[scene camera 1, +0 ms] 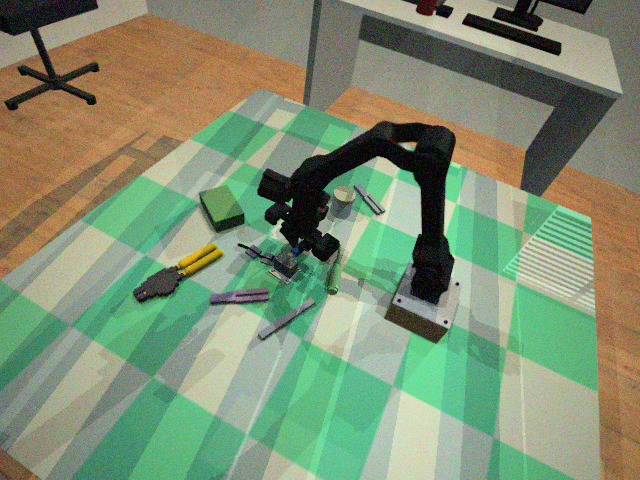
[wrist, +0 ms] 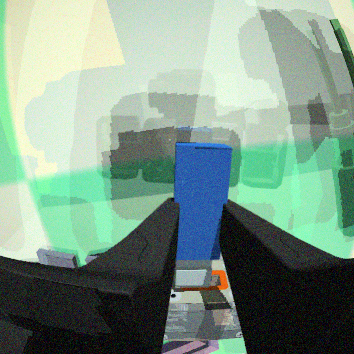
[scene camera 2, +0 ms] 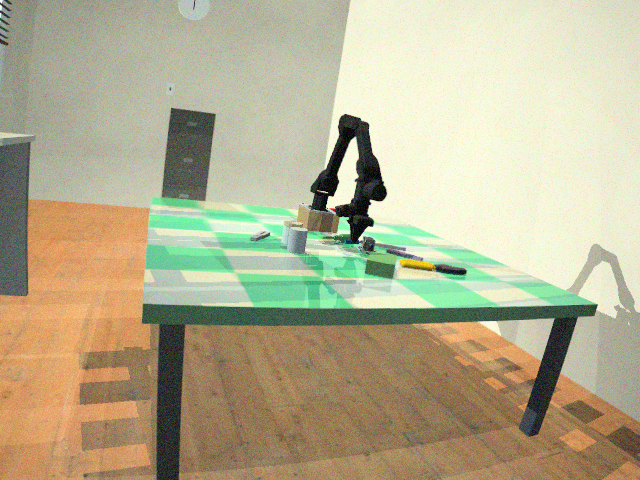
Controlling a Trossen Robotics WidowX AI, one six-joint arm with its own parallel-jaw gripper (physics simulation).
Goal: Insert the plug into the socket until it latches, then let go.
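Where they show: gripper, fingertip midpoint: (scene camera 1: 298,250) (wrist: 197,207) (scene camera 2: 352,242); arm's base at its link origin: (scene camera 1: 426,288) (scene camera 2: 318,208).
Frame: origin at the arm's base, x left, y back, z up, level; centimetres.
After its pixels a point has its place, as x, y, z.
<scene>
The blue plug (scene camera 1: 295,250) {1.6, -32.2, -4.6} (scene camera 2: 351,241) {-0.7, -32.7, -5.1} (wrist: 202,200) {-0.3, -31.7, -4.8} is between the fingertips of my gripper (wrist: 197,207) {0.4, -31.9, -5.6}, which is shut on it low over the table. In the wrist view the plug's lower end in the picture meets the socket's pale front, beside an orange edge. The socket (scene camera 1: 285,261) {6.5, -32.6, -3.7} (scene camera 2: 368,243) {4.8, -34.8, -4.9} (wrist: 205,320) {5.5, -32.4, -3.6} is a small grey block on a light base plate, with a dark cable leading away on its far side. How deep the plug sits in the socket, and whether it is latched, cannot be told.
Around the socket lie a green block (scene camera 1: 222,207) {-1.3, -55.1, -4.0} (scene camera 2: 381,264) {-6.0, -61.5, -4.5}, yellow-handled pliers (scene camera 1: 191,263) {15.8, -52.9, -7.0} (scene camera 2: 418,265) {12.7, -53.8, -6.6}, a purple clip-like piece (scene camera 1: 239,296) {17.9, -38.4, -7.6}, a grey bar (scene camera 1: 286,319) {18.4, -26.0, -7.0} and a green cylinder (scene camera 1: 334,276) {3.6, -20.6, -5.3}. A pale can (scene camera 1: 341,201) {-17.5, -27.8, -1.3} and a grey tool (scene camera 1: 369,198) {-29.5, -22.2, -7.2} stand farther back.
</scene>
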